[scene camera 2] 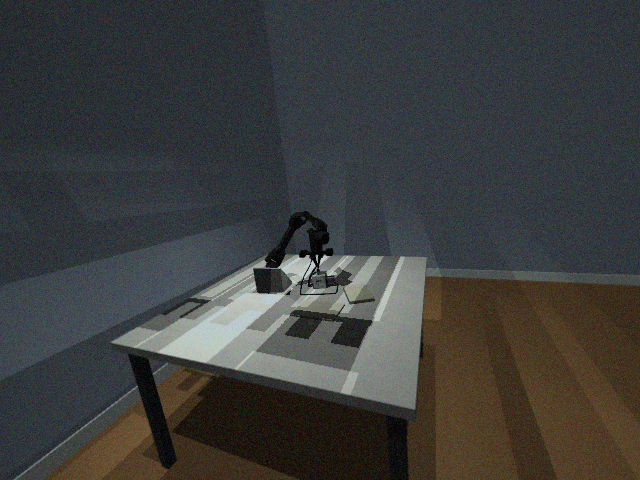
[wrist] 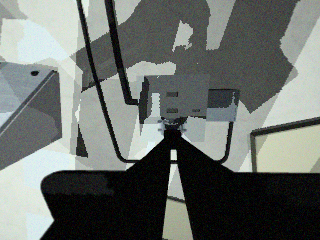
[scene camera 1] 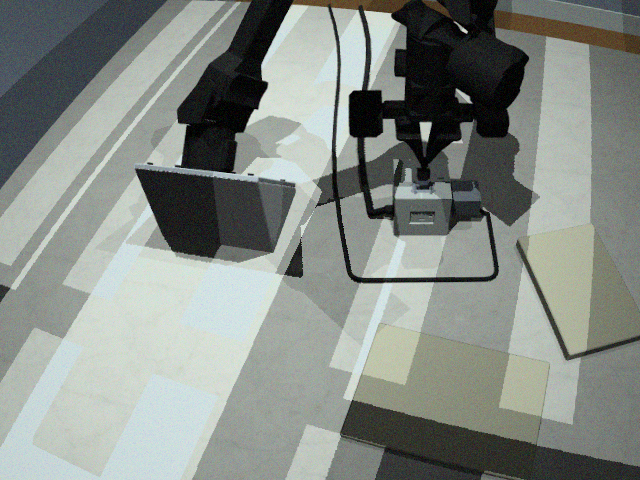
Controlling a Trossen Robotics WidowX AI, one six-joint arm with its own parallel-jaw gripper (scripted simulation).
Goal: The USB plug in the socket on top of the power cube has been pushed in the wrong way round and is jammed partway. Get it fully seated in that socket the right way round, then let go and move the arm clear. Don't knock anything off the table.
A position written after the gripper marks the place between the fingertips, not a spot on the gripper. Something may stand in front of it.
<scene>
The gripper (scene camera 1: 424, 161) holds a dark USB plug. Also in view: a grey power cube (scene camera 1: 413, 214).
The gripper also shows in the wrist view (wrist: 173, 142).
</scene>
